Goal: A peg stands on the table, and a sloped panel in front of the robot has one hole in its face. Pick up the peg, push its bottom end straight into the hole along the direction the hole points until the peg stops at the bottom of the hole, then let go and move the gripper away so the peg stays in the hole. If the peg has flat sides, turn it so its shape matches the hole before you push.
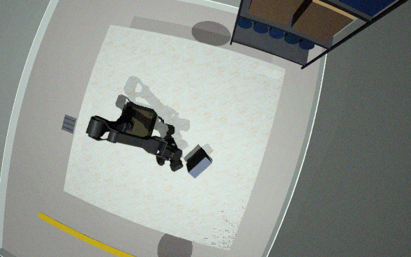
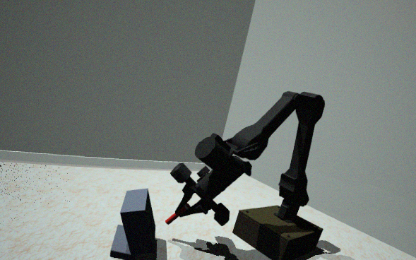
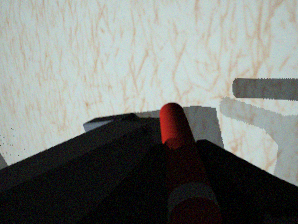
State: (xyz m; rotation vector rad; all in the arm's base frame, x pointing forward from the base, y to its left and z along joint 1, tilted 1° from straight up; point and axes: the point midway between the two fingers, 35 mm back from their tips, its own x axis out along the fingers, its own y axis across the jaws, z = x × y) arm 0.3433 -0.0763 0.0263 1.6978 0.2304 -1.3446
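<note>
The sloped panel is 12 cm ahead of my gripper tip and 1 cm to the left of it. Also, from my gripper tip: red peg (1 cm behind, 1 cm to the left, 1 cm above).
</note>
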